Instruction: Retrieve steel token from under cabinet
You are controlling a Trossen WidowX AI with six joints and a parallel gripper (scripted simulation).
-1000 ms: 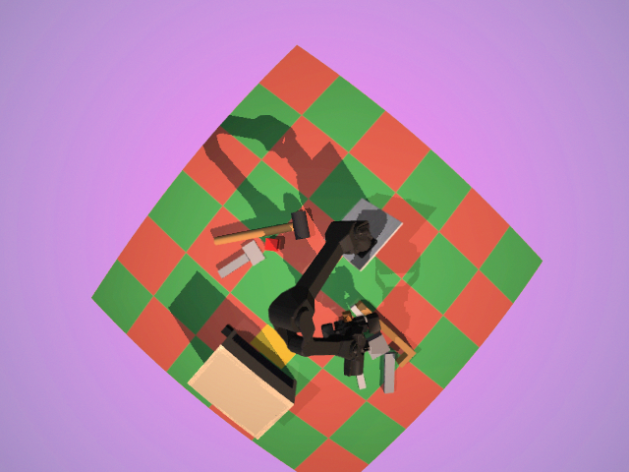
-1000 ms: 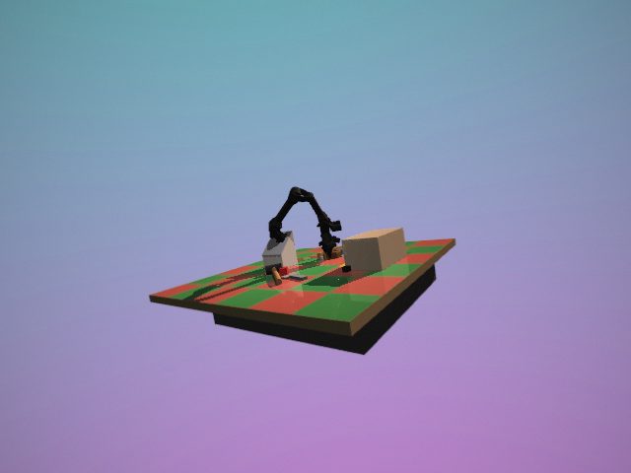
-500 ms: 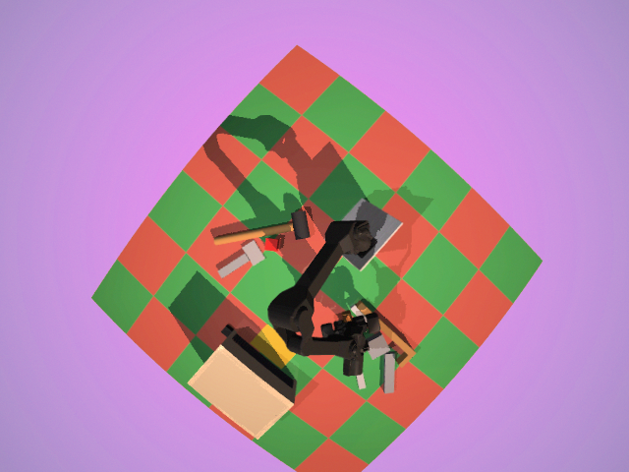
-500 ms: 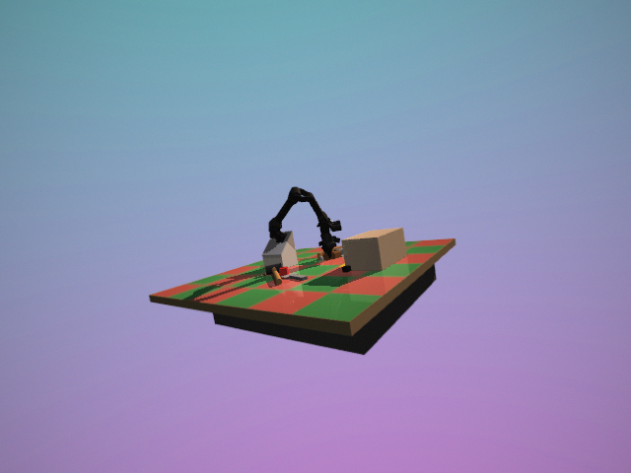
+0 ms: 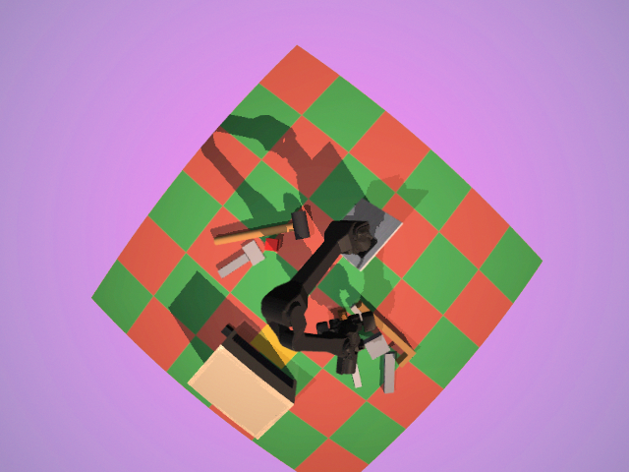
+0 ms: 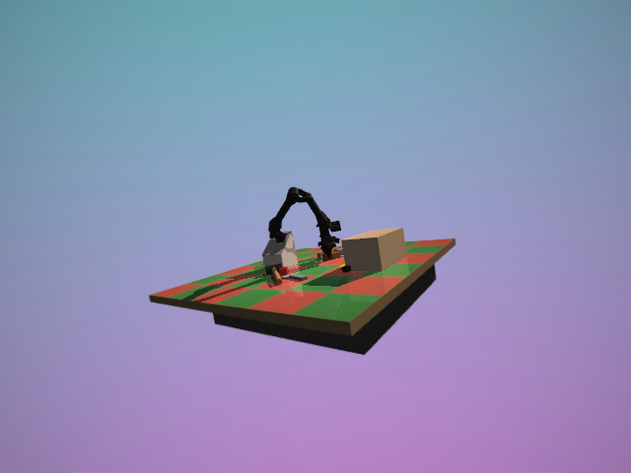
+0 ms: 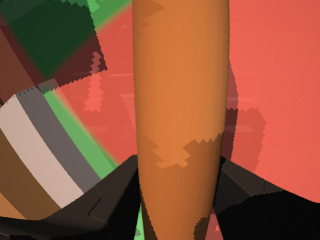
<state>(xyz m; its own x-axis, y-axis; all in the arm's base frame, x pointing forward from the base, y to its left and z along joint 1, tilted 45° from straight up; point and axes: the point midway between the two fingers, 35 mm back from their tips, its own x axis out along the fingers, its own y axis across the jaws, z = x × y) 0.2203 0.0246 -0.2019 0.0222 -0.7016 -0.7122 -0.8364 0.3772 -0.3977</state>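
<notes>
Right now the pale bar is 50 mm behind my gripper tip and 30 mm to the left of it. Also, from my gripper tip: grey block (10 mm behind, 150 mm to the left, 10 mm above); grey bar (30 mm ahead, 270 mm to the left); red cube (20 mm behind, 360 mm to the right, 10 mm above).
</notes>
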